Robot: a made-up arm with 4 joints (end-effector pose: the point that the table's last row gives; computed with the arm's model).
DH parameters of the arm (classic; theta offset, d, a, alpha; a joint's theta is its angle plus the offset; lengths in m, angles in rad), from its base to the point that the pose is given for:
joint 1: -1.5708 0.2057 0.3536 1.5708
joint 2: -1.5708 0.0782 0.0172 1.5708
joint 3: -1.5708 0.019 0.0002 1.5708
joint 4: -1.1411 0 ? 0
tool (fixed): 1.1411 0.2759 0 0
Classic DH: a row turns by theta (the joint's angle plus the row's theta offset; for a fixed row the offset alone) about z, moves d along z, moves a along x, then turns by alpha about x.
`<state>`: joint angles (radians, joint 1 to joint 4).
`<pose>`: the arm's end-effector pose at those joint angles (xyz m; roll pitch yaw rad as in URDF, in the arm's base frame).
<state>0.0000 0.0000 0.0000 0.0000</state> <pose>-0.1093 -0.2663 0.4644 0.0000 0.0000 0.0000</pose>
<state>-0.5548 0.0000 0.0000 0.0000</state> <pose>-0.2332 -0.1688 0.4644 0.0000 0.0000 -0.5548</pose>
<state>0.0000 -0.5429 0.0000 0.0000</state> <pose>-0.1093 -0.4125 0.4723 0.5429 0.0000 0.0000</pose>
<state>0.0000 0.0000 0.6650 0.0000</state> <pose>0.0676 -0.2663 0.4248 0.0000 0.6650 0.0000</pose>
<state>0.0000 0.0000 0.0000 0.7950</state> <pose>-0.1486 -0.3091 0.4644 0.0000 0.0000 0.7950</pose>
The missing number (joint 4, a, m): -0.0751
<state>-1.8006 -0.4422 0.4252 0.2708</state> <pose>-0.3810 0.0977 0.4680 0.5564 0.2473 -1.3619</pose>
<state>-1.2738 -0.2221 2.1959 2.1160</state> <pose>-0.2981 -0.2691 0.0551 2.3639 -0.6417 -0.0915</pose>
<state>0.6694 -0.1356 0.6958 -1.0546</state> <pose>0.2882 -0.1506 0.3813 -0.5683 0.4457 -0.4681</pose>
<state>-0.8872 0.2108 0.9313 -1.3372</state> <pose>-0.0957 -0.3083 0.2897 -0.9475 -0.0219 -2.3194</pose>
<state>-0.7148 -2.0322 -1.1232 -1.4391</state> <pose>-0.5688 -0.1987 0.1874 -2.1731 1.2237 0.6881</pose>
